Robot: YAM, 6 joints.
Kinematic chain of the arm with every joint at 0, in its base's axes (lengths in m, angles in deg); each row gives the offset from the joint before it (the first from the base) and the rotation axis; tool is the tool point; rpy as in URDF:
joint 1: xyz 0 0 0.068 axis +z
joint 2: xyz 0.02 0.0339 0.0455 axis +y
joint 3: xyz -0.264 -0.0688 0 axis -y
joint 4: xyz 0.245 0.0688 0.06 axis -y
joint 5: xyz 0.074 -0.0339 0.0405 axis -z
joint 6: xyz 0.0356 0 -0.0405 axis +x
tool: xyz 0 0 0 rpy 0 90 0
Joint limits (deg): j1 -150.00..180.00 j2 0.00..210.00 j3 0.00..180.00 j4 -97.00..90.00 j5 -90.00..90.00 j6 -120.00..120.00
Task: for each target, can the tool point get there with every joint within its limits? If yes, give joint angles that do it. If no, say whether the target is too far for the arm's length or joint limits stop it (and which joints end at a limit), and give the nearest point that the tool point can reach.
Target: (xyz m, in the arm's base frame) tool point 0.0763 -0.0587 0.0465
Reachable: yes | joints -40.74 106.66 20.32 -47.10 -8.63 21.48
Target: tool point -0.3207 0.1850 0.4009
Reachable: yes | joints 153.82 106.28 120.57 -72.35 43.64 -2.39
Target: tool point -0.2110 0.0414 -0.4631
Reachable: no: joint limits stop it (at a limit: joint 2) | nearest point -0.2172 0.0426 -0.3793 | short by 0.084 m
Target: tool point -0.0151 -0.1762 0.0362
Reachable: yes | joints -91.28 121.70 41.21 -58.90 18.27 -45.39
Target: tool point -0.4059 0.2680 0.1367
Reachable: yes | joints 145.39 135.53 74.81 72.77 -16.29 -58.56
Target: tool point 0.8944 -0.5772 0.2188
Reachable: no: too far | nearest point 0.5400 -0.3485 0.1763 | short by 0.424 m
